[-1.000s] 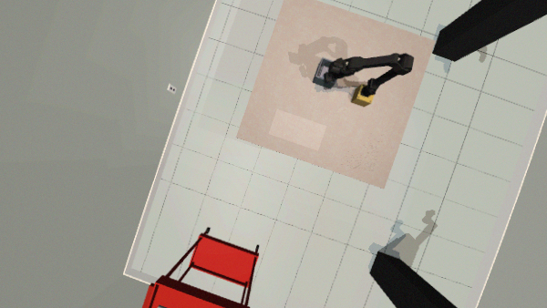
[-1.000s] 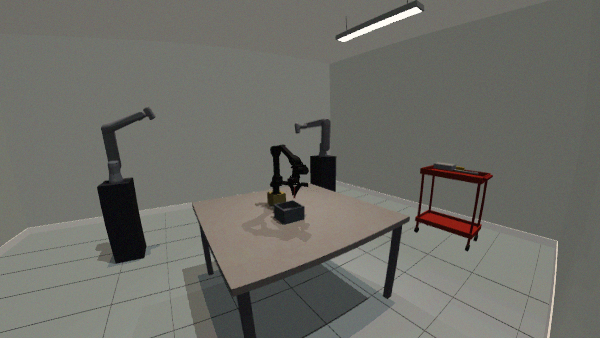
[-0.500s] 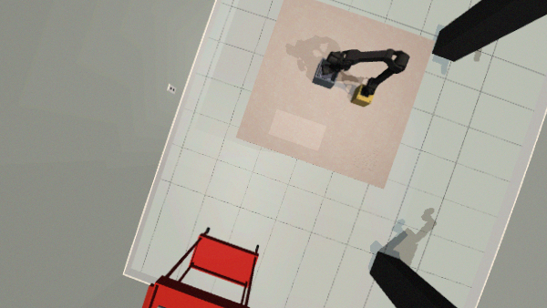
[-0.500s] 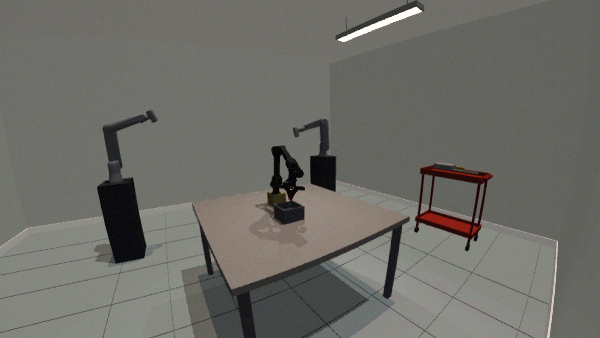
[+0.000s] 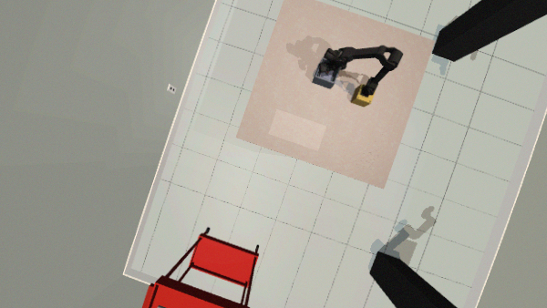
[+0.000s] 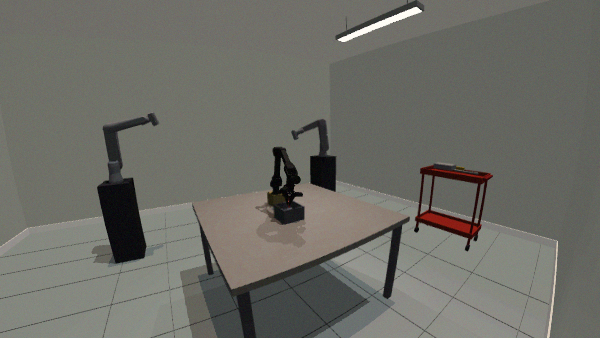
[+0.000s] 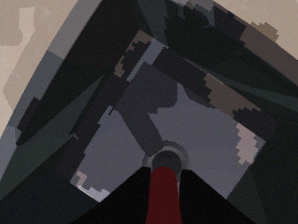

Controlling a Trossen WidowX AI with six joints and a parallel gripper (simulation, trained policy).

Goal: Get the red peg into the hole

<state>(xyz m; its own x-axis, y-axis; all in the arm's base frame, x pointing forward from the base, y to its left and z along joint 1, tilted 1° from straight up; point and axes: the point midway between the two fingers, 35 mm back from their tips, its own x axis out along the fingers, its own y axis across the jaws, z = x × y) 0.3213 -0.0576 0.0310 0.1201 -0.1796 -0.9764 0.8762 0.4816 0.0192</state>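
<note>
The red peg lies 10 mm behind my gripper tip, 10 mm to the left of it and 10 mm above it. The rest, counted from my gripper tip: grey plate 50 mm below; dark box 70 mm below.
</note>
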